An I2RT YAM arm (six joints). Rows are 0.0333 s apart.
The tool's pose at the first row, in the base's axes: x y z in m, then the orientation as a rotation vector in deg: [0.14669, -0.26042, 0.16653, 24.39, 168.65, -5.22]
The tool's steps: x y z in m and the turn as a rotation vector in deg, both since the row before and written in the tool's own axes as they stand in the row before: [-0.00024, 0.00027, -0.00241, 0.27, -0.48, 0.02]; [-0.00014, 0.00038, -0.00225, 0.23, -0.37, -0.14]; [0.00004, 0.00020, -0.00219, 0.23, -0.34, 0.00]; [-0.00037, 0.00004, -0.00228, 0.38, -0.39, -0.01]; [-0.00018, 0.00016, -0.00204, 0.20, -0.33, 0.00]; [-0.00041, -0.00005, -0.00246, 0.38, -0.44, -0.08]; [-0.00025, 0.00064, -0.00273, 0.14, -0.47, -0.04]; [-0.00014, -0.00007, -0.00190, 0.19, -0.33, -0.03]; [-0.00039, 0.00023, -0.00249, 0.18, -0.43, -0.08]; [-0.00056, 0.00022, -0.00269, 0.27, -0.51, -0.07]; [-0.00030, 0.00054, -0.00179, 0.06, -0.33, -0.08]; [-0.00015, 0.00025, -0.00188, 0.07, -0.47, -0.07]
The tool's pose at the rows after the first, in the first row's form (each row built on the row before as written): [0.14662, -0.26003, 0.16893, 24.38, 168.19, -5.70]; [0.14650, -0.25950, 0.17115, 24.15, 167.88, -6.12]; [0.14616, -0.25909, 0.17328, 24.12, 167.56, -6.52]; [0.14613, -0.25892, 0.17558, 24.09, 167.20, -7.15]; [0.14599, -0.25859, 0.17760, 24.06, 166.89, -7.50]; [0.14592, -0.25847, 0.18009, 23.92, 166.50, -8.14]; [0.14583, -0.25759, 0.18276, 23.80, 166.06, -8.43]; [0.14558, -0.25745, 0.18464, 23.73, 165.75, -8.77]; [0.14552, -0.25700, 0.18713, 23.56, 165.36, -9.11]; [0.14556, -0.25657, 0.18985, 23.41, 164.89, -9.59]; [0.14562, -0.25587, 0.19161, 23.24, 164.59, -9.74]; [0.14543, -0.25539, 0.19344, 23.06, 164.15, -9.93]
